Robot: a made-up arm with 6 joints.
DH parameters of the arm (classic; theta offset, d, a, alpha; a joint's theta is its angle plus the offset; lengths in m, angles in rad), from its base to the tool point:
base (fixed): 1.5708 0.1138 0 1.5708
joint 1: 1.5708 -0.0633 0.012 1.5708
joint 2: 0 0.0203 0.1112 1.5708
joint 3: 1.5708 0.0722 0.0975 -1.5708
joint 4: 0.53 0 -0.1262 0
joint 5: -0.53 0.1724 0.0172 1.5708
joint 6: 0 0.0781 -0.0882 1.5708
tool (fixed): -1.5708 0.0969 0 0
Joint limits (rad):
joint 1: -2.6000..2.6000
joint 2: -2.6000..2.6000
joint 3: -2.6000..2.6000
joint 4: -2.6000..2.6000
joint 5: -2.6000..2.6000
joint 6: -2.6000..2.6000
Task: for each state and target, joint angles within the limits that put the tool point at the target. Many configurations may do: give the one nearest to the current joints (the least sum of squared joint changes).
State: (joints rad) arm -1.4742 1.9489 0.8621 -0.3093 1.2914 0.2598
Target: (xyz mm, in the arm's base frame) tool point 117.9 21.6 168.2
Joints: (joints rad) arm -1.3436 2.3903 0.9829 -0.6611 1.1257 0.2190
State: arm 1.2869 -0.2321 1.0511 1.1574 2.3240 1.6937
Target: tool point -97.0 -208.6 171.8
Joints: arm 0.8811 0.4088 1.4322 0.7390 2.3234 1.7321
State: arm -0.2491 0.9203 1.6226 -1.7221 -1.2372 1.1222
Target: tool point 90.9 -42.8 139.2
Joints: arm -0.1795 0.9110 1.1355 -1.7896 -0.9485 1.1958
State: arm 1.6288 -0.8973 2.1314 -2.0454 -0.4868 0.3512
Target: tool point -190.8 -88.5 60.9
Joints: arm 1.9872 -1.4432 2.0340 -1.8563 -0.2053 0.7256
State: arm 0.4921 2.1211 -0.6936 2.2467 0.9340 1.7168
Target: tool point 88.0 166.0 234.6
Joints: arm 0.7763 1.9404 -0.7091 1.9344 0.4360 1.5768
